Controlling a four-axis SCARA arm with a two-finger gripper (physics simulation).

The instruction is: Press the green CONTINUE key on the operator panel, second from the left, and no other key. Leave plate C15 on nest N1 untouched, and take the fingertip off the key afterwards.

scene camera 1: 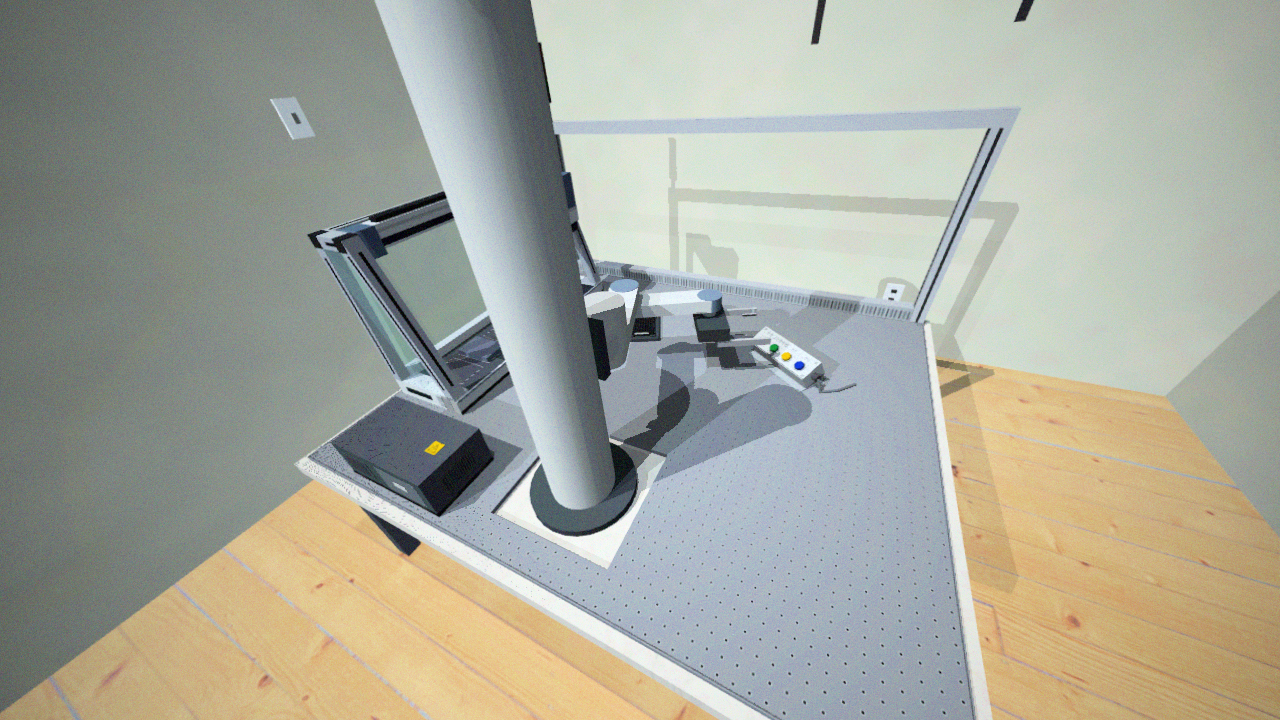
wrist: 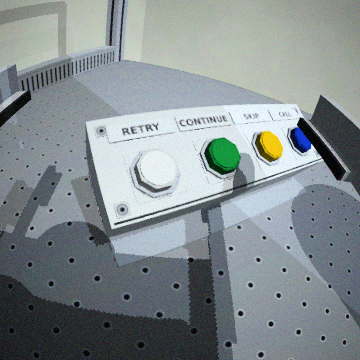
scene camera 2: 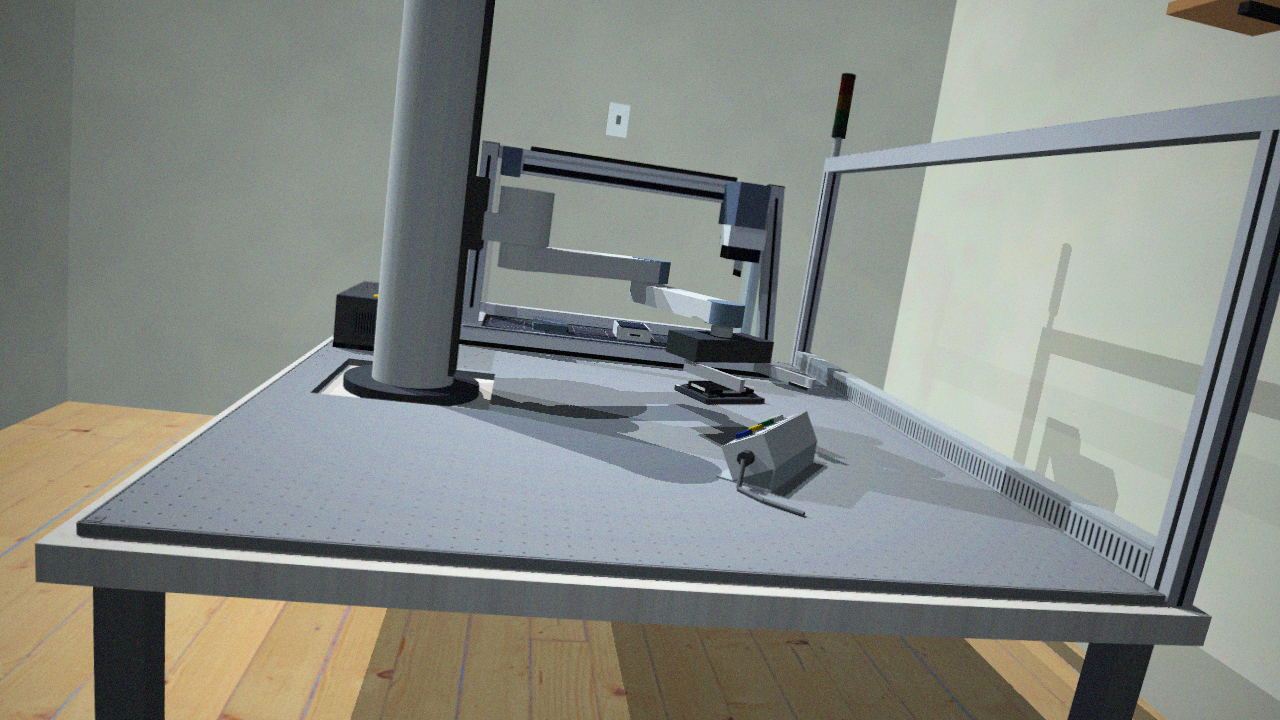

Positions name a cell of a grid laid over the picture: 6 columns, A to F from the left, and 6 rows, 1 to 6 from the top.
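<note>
There's a green CONTINUE button (wrist: D3), and there's a low fence (scene camera 2: F5). You can also see the fence in scene camera 1 (scene camera 1: E3) and in the wrist view (wrist: A2). As for my gripper (scene camera 2: D4), it's carrying nothing, and it also shows in scene camera 1 (scene camera 1: D3) and in the wrist view (wrist: C2).
</note>
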